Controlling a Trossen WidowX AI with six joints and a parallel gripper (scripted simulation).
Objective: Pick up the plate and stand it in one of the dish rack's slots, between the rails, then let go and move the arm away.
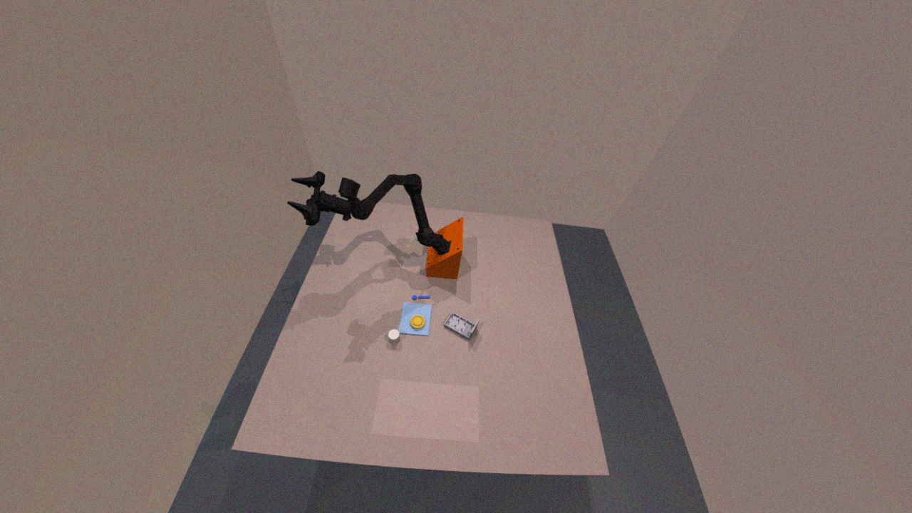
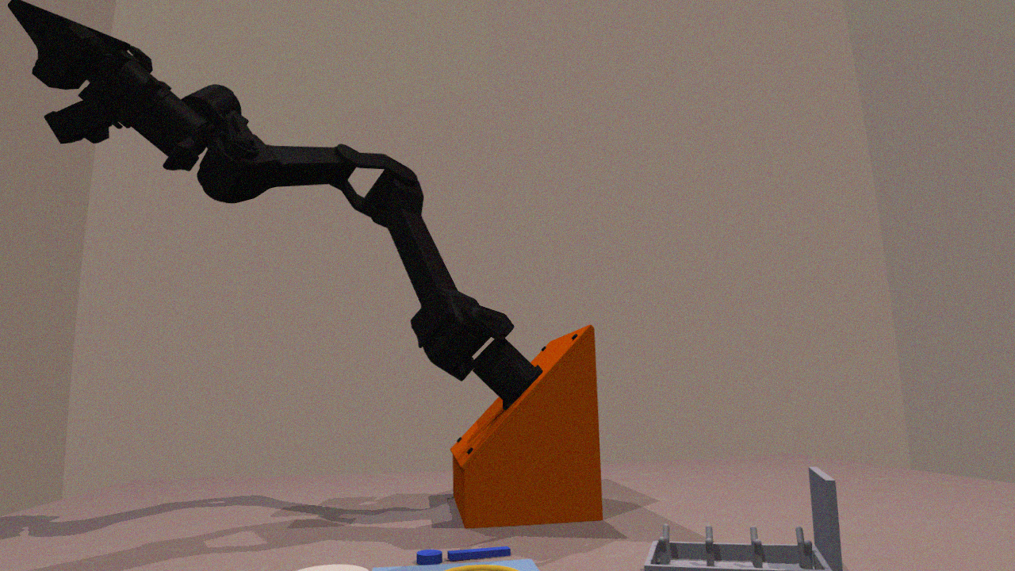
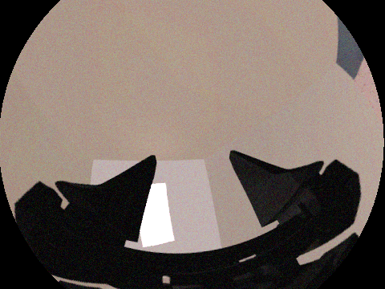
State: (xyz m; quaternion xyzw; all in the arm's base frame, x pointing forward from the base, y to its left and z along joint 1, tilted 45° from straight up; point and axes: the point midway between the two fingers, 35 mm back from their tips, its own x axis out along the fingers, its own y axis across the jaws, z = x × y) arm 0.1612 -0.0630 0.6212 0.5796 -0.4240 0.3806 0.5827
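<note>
The yellow plate is 10 cm ahead of my gripper tip, 46 cm to the left of it and 53 cm below it. Round my gripper tip: grey dish rack 7 cm ahead, 65 cm to the left, 52 cm below; then white cup 19 cm ahead, 39 cm to the left, 52 cm below; then blue spoon 3 cm behind, 43 cm to the left, 54 cm below.
</note>
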